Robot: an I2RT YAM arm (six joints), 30 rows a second.
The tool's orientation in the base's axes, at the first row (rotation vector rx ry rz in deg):
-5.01, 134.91, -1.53
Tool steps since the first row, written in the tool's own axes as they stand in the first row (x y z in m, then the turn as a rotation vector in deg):
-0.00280, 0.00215, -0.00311, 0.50, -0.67, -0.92
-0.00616, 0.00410, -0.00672, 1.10, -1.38, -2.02
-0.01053, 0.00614, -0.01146, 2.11, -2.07, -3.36
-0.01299, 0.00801, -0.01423, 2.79, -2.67, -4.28
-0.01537, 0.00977, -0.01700, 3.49, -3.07, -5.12
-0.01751, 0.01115, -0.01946, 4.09, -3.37, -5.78
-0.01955, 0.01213, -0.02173, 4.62, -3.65, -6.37
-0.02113, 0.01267, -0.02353, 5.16, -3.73, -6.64
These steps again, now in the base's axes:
-0.00034, 0.00232, 0.00408, -0.97, -0.71, 0.33
-0.00064, 0.00448, 0.00891, -2.13, -1.47, 0.71
-0.00102, 0.00680, 0.01525, -3.75, -2.24, 0.98
-0.00135, 0.00882, 0.01886, -4.85, -2.89, 1.18
-0.00173, 0.01072, 0.02242, -5.91, -3.35, 1.30
-0.00203, 0.01224, 0.02561, -6.78, -3.69, 1.35
-0.00226, 0.01334, 0.02861, -7.56, -4.01, 1.41
-0.00245, 0.01398, 0.03097, -8.13, -4.13, 1.22

